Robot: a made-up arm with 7 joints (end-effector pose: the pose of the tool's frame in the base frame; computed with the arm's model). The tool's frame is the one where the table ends.
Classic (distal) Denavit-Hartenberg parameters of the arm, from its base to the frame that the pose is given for. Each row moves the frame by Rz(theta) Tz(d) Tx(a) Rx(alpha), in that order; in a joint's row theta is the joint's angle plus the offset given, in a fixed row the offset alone. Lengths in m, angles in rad.
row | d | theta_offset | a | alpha
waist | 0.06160 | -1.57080 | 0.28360 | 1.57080
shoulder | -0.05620 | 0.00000 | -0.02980 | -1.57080
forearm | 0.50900 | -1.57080 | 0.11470 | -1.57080
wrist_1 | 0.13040 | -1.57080 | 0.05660 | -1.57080
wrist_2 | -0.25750 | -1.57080 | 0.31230 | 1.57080
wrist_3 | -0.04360 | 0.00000 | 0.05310 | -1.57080
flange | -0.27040 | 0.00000 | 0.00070 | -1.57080
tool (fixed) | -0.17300 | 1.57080 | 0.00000 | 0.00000
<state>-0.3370 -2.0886 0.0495 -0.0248 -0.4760 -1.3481 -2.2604</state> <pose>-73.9 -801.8 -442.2 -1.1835 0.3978 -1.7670</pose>
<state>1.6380 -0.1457 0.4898 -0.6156 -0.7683 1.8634 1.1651</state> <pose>857.1 61.0 245.5 -1.9758 0.5093 0.4285</pose>
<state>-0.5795 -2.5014 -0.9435 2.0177 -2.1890 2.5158 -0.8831</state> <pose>-130.7 -816.3 -502.1 -1.5152 -0.2466 -0.0026</pose>
Working (the frame after each row of the table, in the pose's form):
after waist: -155.3 -237.3 61.6 0.8769 -1.6219 -1.6219
after shoulder: -121.4 -288.1 79.4 2.3993 1.2972 -0.7954
after forearm: -385.0 -567.9 -273.3 -0.0861 -2.2073 -1.3415
after wrist_1: -474.9 -457.9 -274.8 -1.2252 -0.7615 -2.5237
after wrist_2: -410.8 -754.2 -542.9 0.7122 0.2496 -0.6953
after wrist_3: -421.7 -686.4 -540.4 -0.6083 -1.6844 0.7295
after flange: -158.2 -645.6 -495.9 -0.9779 -1.3581 -1.2283

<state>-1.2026 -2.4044 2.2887 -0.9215 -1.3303 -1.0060 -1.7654</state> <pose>-576.1 -372.9 9.0 0.7185 0.6778 2.4655</pose>
Working (the frame after each row of the table, in the pose's form):
after waist: -264.6 -102.1 61.6 0.3762 -2.0204 -2.0204
after shoulder: -264.9 -162.5 81.6 2.7660 0.5150 -1.0684
after forearm: -497.3 -333.0 -353.3 1.1186 0.2233 -0.7190
after wrist_1: -576.8 -437.1 -298.1 0.2965 3.0430 -0.7167
after wrist_2: -281.8 -443.9 -21.1 -2.0025 0.3095 -0.4049
after wrist_3: -272.0 -470.3 41.6 2.1755 -0.1985 1.2819
after flange: -473.6 -317.5 136.9 0.0225 0.7720 0.9994

